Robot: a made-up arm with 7 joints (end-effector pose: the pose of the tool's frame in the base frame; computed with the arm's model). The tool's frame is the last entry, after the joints. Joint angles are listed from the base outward.
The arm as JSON. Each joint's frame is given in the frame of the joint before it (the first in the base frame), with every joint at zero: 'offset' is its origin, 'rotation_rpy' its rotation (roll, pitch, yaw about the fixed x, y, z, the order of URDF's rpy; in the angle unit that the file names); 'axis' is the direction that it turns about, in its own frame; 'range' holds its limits. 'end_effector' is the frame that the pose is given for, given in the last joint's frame.
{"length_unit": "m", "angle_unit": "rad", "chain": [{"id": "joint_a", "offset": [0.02, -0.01, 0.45], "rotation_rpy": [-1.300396, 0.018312, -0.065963], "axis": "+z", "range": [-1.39, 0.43]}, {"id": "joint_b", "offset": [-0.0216, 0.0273, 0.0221], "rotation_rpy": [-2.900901, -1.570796, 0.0], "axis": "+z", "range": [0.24, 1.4]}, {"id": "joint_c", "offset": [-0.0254, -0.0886, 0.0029], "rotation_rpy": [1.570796, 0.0, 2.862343], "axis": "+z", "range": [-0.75, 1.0]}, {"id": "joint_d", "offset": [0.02, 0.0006, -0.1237], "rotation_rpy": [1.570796, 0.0, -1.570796], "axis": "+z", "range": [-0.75, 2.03]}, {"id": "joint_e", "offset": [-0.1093, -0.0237, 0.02], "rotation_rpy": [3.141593, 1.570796, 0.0], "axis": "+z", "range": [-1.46, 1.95]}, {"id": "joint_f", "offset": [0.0, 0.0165, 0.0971], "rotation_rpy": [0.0, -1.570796, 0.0], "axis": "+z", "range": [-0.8, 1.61]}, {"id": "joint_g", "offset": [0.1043, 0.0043, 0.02], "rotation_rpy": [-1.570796, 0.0, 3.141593], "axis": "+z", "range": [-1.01, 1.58]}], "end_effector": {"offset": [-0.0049, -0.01, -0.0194], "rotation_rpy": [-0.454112, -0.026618, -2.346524]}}
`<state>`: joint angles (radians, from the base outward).
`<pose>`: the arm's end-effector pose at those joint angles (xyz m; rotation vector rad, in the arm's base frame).
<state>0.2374 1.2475 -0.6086 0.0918 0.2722 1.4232 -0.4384</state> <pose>0.0630 0.3687 0.2025 1.8405 1.2643 0.6338</pose>
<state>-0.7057 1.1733 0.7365 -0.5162 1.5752 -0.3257 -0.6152</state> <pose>0.1693 0.1152 0.6508 2.2777 -1.2115 0.9315</pose>
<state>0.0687 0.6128 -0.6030 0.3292 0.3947 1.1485 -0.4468</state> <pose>0.0627 0.2308 0.0287 1.2572 1.2561 0.3598</pose>
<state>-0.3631 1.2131 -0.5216 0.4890 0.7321 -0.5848 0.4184</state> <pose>0.3084 0.2714 0.2035 1.0475 -0.7653 -0.2628</pose>
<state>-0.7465 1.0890 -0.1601 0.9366 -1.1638 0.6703 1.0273</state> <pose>0.3050 0.3645 0.1946 0.2872 0.3543 2.2717</pose>
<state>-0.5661 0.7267 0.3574 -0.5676 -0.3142 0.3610 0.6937</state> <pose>0.3254 0.1558 0.4730 -0.4575 -1.1647 1.2346</pose>
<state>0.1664 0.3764 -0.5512 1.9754 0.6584 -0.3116 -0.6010</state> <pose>-0.2839 0.2838 0.0761 0.7501 2.0441 -0.4619</pose>
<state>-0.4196 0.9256 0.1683 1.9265 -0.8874 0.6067 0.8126</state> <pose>-0.0797 0.3296 0.0675 -0.8223 -1.3411 -2.6929</pose>
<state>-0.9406 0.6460 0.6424 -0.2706 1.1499 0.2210 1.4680</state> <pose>0.2433 0.2460 0.5624 -0.1983 2.0269 -1.6784</pose>
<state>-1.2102 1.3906 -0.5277 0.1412 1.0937 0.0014 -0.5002</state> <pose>0.4098 0.1541 0.5861 2.0119 -0.8651 0.2221</pose>
